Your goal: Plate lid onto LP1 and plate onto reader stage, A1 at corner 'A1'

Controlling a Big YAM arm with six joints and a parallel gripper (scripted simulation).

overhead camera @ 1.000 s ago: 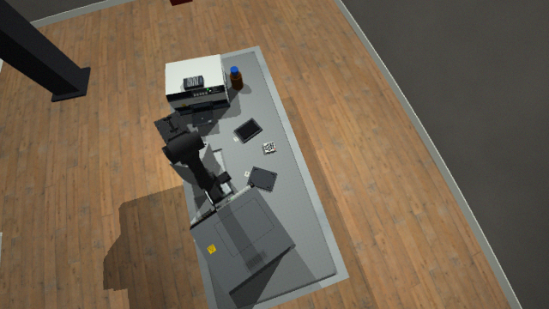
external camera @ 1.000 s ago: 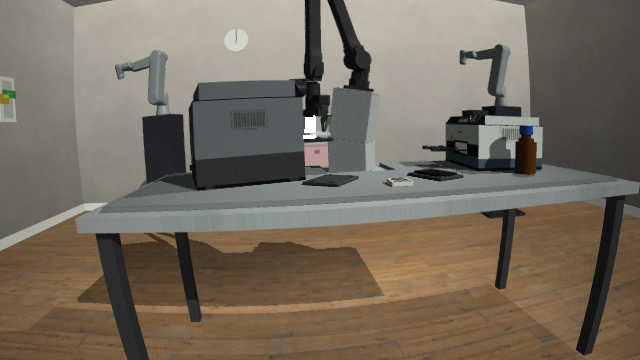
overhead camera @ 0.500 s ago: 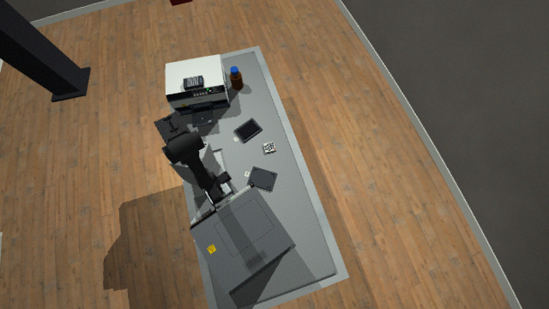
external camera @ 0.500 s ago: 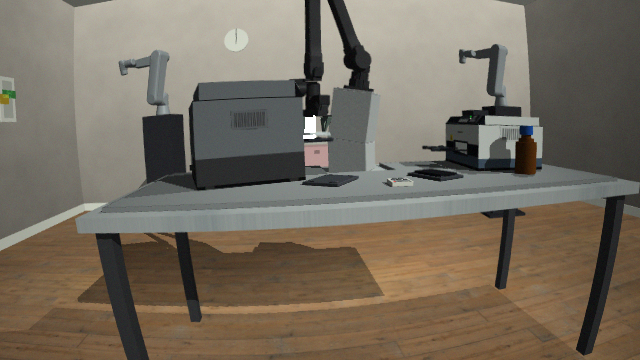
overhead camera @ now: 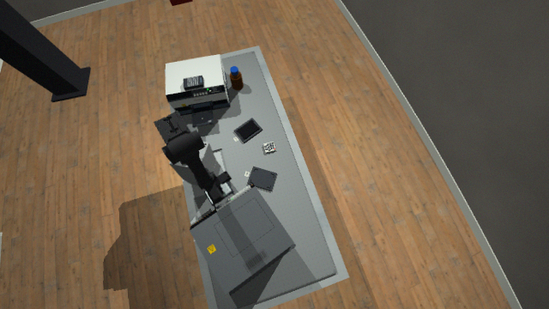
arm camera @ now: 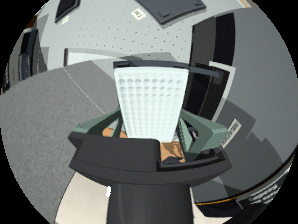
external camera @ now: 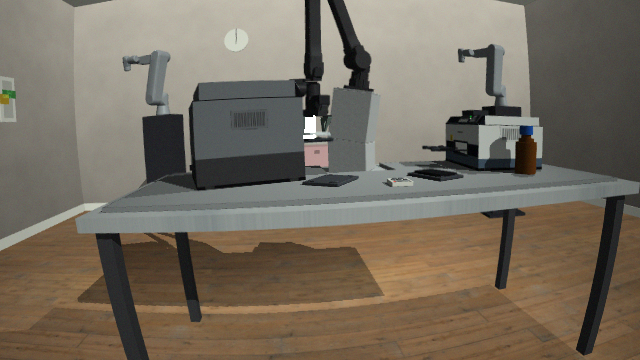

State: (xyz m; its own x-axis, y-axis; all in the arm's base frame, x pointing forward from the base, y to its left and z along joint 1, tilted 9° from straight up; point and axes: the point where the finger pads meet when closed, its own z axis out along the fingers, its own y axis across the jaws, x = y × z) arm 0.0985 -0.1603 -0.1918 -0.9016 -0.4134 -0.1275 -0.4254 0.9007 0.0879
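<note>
Now: hand right at the lidded plate. The rest, counted from my hand: brown capped bottle 200 mm ahead, 810 mm to the left, 40 mm below.
</note>
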